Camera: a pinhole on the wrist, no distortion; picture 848 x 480 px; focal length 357.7 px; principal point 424.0 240.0 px. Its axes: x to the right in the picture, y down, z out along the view. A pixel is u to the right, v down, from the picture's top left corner.
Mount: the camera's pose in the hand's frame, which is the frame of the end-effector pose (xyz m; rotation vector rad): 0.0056 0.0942 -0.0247 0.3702 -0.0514 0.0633
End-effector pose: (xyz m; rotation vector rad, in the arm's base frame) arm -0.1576 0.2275 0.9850 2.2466 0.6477 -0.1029
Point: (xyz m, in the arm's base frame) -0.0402 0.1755 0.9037
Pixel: 677 197
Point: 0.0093 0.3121 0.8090
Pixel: outside the picture
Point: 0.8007 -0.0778 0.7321
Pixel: outside the picture
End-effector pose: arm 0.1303 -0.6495 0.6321 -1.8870 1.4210 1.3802
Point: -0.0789 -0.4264 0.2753
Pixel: 604 299
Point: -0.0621 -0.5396 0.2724
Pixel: 714 306
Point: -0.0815 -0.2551 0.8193
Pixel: 73 375
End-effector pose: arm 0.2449 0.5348 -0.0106 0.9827 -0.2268 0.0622
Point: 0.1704 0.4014 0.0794
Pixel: 351 234
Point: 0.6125 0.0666 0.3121
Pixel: 744 254
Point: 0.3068 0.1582 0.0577
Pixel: 505 144
